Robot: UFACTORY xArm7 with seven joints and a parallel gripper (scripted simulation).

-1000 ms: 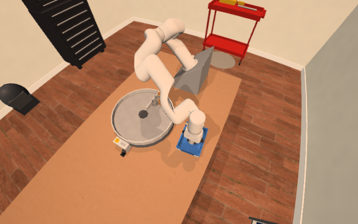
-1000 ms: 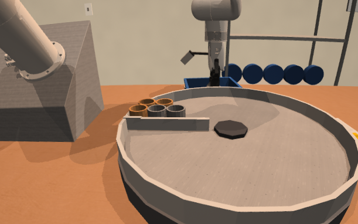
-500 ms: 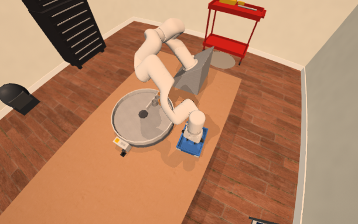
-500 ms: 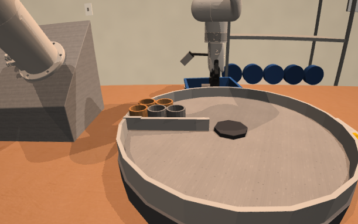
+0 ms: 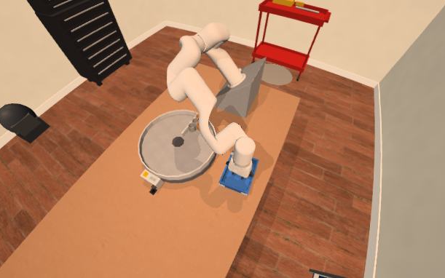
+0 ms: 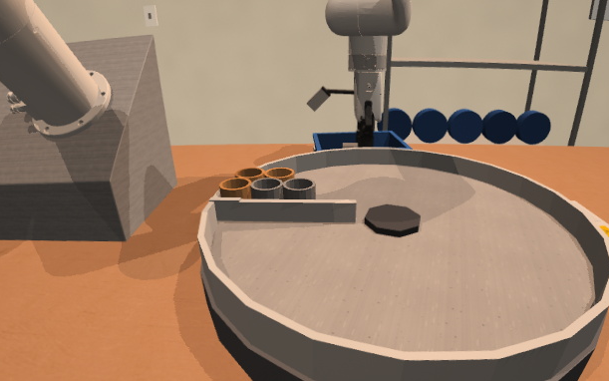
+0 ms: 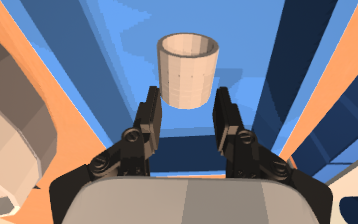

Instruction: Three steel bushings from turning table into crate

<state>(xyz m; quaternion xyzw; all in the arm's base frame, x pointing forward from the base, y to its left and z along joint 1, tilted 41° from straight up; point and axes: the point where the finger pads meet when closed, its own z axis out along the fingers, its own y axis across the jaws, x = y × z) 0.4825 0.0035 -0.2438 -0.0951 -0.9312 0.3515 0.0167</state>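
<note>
Now: the blue crate 10 mm behind my hand and 20 mm below it. Also, from my hand: round grey turning table 60 mm behind, 360 mm to the right, 10 mm above.
</note>
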